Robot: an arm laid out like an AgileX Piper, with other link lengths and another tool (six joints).
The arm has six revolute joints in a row. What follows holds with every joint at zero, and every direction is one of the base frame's. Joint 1 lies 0.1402 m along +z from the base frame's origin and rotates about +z. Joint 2 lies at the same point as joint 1 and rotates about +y. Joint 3 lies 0.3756 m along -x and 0.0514 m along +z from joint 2 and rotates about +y. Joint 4 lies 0.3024 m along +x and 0.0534 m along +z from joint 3 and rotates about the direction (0.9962, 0, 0.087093). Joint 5 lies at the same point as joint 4 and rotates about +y. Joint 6 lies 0.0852 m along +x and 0.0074 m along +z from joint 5 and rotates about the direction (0.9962, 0, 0.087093). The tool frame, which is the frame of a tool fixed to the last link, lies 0.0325 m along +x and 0.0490 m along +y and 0.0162 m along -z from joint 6; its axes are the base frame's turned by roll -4.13, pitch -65.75 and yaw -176.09 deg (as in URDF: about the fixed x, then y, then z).
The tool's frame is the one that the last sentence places.
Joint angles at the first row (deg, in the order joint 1, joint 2, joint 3, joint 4, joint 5, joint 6):
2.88, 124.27, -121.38, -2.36, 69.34, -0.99
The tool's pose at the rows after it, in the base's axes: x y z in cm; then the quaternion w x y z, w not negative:
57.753, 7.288, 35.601, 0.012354, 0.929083, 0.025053, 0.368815
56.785, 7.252, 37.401, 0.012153, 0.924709, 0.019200, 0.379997
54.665, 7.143, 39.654, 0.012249, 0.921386, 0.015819, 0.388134
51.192, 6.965, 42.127, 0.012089, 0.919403, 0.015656, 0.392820
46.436, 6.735, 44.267, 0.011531, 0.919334, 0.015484, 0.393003
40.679, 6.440, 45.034, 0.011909, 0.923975, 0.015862, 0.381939
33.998, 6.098, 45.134, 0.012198, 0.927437, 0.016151, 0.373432
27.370, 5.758, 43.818, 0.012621, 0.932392, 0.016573, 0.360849
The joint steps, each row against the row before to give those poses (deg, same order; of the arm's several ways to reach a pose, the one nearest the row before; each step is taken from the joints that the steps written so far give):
0.05, -1.33, 0.01, -0.29, 0.06, -0.03
0.00, -2.31, 0.92, -0.05, 0.02, 0.64
0.00, -4.24, 3.23, -0.06, 0.00, 0.38
0.00, -6.24, 5.66, 0.00, 0.00, 0.00
0.00, -7.88, 7.86, 0.06, 0.00, 0.00
0.00, -8.84, 10.21, 0.00, 0.00, 0.00
0.00, -10.00, 11.06, 0.00, 0.00, 0.00
0.00, -9.77, 11.32, 0.00, 0.00, 0.00

